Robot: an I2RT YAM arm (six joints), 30 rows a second.
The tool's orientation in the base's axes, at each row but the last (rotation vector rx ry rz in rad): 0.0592 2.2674 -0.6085; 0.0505 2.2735 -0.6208; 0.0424 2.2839 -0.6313; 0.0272 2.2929 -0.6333; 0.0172 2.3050 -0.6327; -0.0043 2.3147 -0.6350; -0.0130 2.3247 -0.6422; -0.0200 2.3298 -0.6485; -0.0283 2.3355 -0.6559
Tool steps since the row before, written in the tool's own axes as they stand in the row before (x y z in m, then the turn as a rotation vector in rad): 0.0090 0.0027 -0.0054 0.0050 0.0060 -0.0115; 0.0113 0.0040 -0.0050 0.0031 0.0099 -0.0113; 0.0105 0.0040 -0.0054 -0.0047 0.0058 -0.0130; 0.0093 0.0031 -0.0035 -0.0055 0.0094 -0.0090; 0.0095 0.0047 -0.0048 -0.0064 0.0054 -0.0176; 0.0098 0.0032 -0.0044 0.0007 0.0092 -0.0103; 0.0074 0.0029 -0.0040 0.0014 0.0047 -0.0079; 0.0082 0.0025 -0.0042 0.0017 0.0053 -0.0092; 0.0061 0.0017 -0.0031 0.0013 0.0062 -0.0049
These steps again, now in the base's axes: -0.0093 0.0035 -0.0042 -0.0099 0.0097 0.0008; -0.0105 0.0041 -0.0065 -0.0076 0.0133 0.0004; -0.0102 0.0043 -0.0056 -0.0040 0.0117 0.0084; -0.0084 0.0028 -0.0055 -0.0001 0.0132 0.0050; -0.0092 0.0047 -0.0054 -0.0058 0.0137 0.0126; -0.0095 0.0030 -0.0051 -0.0056 0.0125 0.0018; -0.0076 0.0029 -0.0036 -0.0053 0.0074 0.0019; -0.0084 0.0025 -0.0037 -0.0063 0.0084 0.0022; -0.0063 0.0017 -0.0027 -0.0031 0.0073 -0.0006
